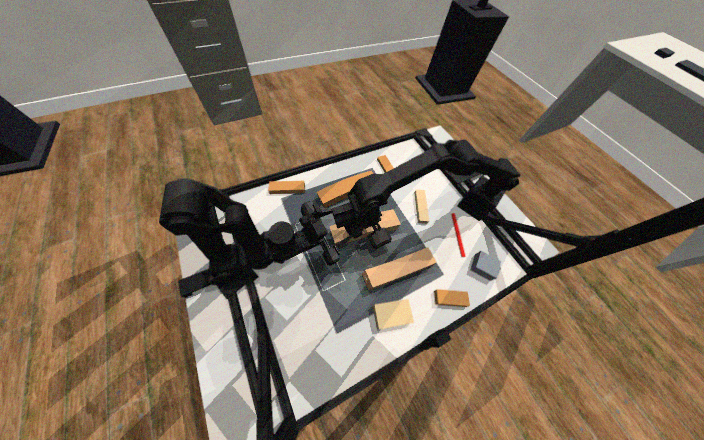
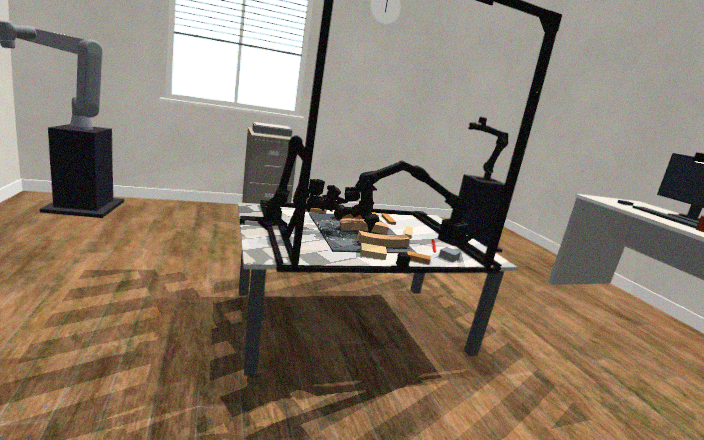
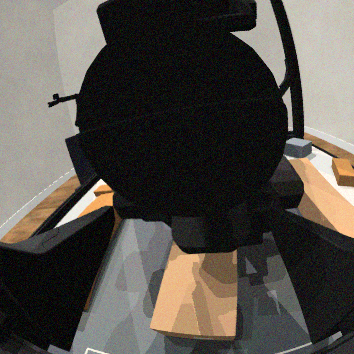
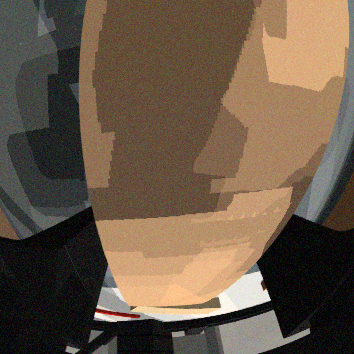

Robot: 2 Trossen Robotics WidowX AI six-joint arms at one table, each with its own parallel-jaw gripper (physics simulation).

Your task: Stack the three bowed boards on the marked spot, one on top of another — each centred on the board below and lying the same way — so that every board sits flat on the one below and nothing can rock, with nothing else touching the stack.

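Places are measured from the left arm's base along level axes (x right, y ahead, z up), in millimetres.
Where they show: left gripper, between the fingertips: (image 2: 351, 206); right gripper, between the fingertips: (image 1: 370, 227) (image 2: 367, 228) (image 4: 180, 202); left arm's base, origin of its link: (image 1: 232, 274) (image 2: 272, 220); right arm's base, origin of its link: (image 1: 489, 190) (image 2: 455, 221).
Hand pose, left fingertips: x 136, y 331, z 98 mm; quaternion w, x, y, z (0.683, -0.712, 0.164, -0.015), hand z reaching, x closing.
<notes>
Each offset is from my left fingertips to the top centre of the thing. "pt": to the spot under its first point. Level surfaces: height alone.
The middle bowed board @(dx +28, dy +74, dz -69 mm) (image 1: 390, 220) (image 2: 353, 225) (image 3: 195, 295) (image 4: 175, 260) lies on the dark mat. My right gripper (image 4: 180, 202) is over it, with a finger against each long side, shut on it; the arm hides part of the board. The back bowed board @(dx -128, dy +148, dz -72 mm) (image 1: 337, 193) (image 3: 97, 205) and the front bowed board @(dx +205, dy +49, dz -70 mm) (image 1: 399, 269) (image 2: 383, 239) (image 3: 322, 197) lie on the mat on either side. My left gripper (image 1: 331, 233) is open and empty, low beside the middle board's left end. The marked spot's white outline @(pt dx +94, dy -129, dz -119 mm) (image 1: 334, 284) is partly hidden beneath it.
Around the dark mat @(dz -119 mm) (image 1: 345, 313) lie orange blocks @(dx -294, dy -11, dz -98 mm) (image 1: 286, 187) @(dx -96, dy +360, dz -110 mm) (image 1: 385, 163) @(dx +383, dy +103, dz -101 mm) (image 1: 451, 297), a pale block @(dx +278, dy -66, dz -90 mm) (image 1: 393, 314), a pale strip @(dx +112, dy +314, dz -105 mm) (image 1: 421, 205), a red stick @(dx +279, dy +323, dz -119 mm) (image 1: 458, 234) and a grey block @(dx +409, dy +279, dz -89 mm) (image 1: 486, 265). The two grippers are close together over the mat.
</notes>
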